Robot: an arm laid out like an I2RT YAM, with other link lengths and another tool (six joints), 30 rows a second.
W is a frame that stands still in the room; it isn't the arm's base.
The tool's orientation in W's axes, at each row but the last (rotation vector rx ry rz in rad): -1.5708, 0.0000, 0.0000; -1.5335, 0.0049, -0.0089; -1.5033, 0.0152, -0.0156; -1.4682, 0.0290, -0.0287
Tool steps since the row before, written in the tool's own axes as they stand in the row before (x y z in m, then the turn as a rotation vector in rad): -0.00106, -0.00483, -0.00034, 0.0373, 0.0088, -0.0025; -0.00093, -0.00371, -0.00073, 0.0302, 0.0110, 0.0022; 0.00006, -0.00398, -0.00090, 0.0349, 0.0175, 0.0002; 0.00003, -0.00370, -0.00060, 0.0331, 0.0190, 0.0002
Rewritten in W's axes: -0.00106, -0.00034, 0.00483, 0.0373, -0.0025, -0.0088; -0.00095, -0.00086, 0.00368, 0.0302, 0.0023, -0.0108; 0.00004, -0.00117, 0.00391, 0.0349, 0.0007, -0.0175; 0.00000, -0.00098, 0.00362, 0.0331, 0.0009, -0.0189
